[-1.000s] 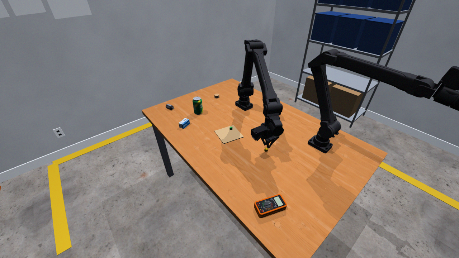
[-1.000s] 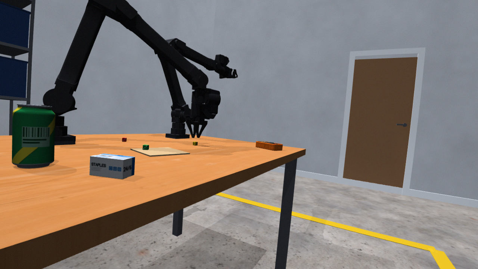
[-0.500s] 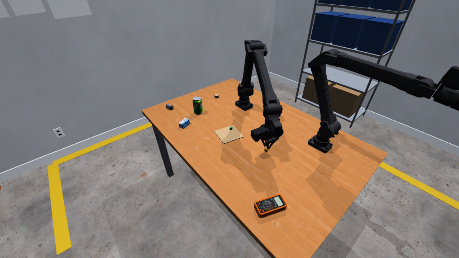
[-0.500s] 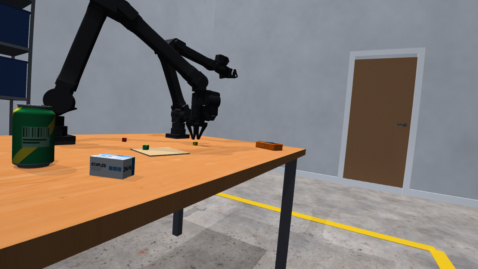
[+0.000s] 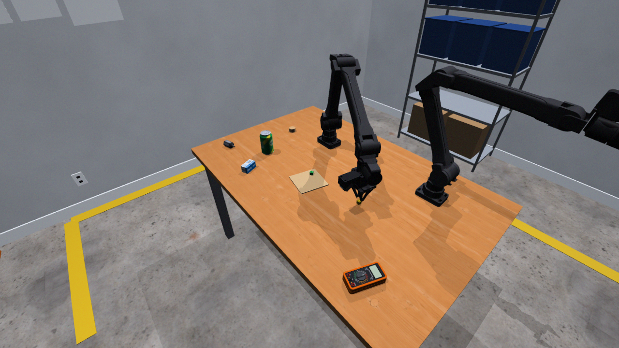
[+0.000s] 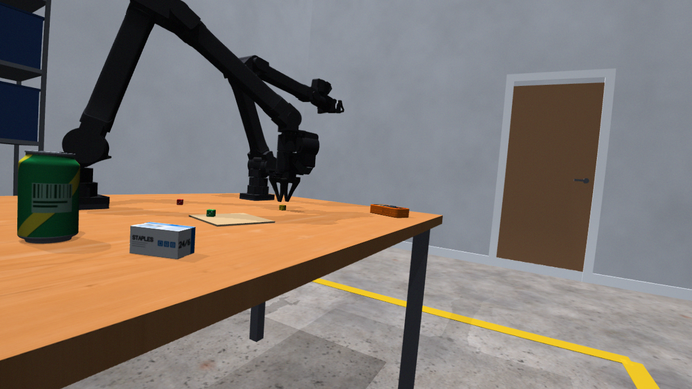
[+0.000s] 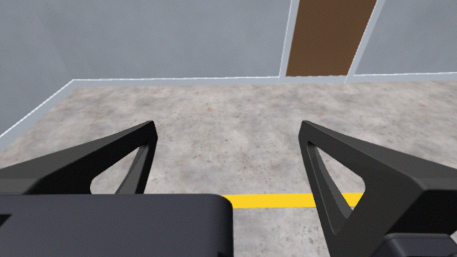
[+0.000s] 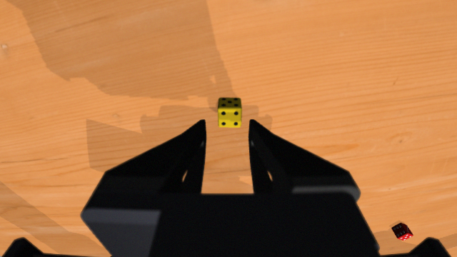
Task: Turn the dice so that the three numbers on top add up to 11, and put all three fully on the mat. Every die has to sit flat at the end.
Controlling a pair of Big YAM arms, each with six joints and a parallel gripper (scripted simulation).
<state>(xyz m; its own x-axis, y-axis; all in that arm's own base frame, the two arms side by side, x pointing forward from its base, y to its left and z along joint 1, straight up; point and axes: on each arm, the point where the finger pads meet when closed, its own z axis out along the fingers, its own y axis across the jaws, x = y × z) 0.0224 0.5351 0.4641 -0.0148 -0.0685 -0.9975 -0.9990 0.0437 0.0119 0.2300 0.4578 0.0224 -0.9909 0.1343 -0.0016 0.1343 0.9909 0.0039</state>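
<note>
Now: the yellow die 30 mm below my right hand. From my right hand the other things lie so: tan mat (260 mm to the right, 50 mm ahead, 30 mm below); red die (230 mm behind, 190 mm to the right, 30 mm below); green die (280 mm to the right, 20 mm below, 10 mm ahead).
</note>
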